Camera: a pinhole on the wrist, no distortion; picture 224 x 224 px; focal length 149.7 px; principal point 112.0 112.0 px. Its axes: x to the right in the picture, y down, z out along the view. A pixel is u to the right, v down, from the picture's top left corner.
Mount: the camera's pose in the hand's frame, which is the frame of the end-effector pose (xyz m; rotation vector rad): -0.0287 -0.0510 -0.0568 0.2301 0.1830 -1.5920
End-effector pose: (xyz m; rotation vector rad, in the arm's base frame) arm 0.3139 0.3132 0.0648 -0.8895 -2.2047 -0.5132
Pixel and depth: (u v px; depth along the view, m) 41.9 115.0 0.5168
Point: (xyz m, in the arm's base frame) 0.1345 0.6239 -0.2953
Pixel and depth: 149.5 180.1 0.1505
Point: 0.1670 0.2861 0.0218
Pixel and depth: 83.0 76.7 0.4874
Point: 0.1393 0.4371 -0.3537
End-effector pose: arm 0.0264 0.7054 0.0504 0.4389 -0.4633 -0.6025
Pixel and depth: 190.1 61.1 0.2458
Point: -0.2428 0.5717 0.0115
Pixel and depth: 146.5 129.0 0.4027
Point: -0.2433 0.4442 0.1738
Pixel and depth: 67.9 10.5 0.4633
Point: -0.4657 0.7995 0.2740
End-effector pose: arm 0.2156 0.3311 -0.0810 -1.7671 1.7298 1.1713
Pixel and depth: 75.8 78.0 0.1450
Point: 0.2486 0.4503 -0.0959
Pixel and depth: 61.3 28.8 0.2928
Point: 0.1936 0.6485 -0.0733
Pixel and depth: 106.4 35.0 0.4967
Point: 0.2781 0.8647 -0.1262
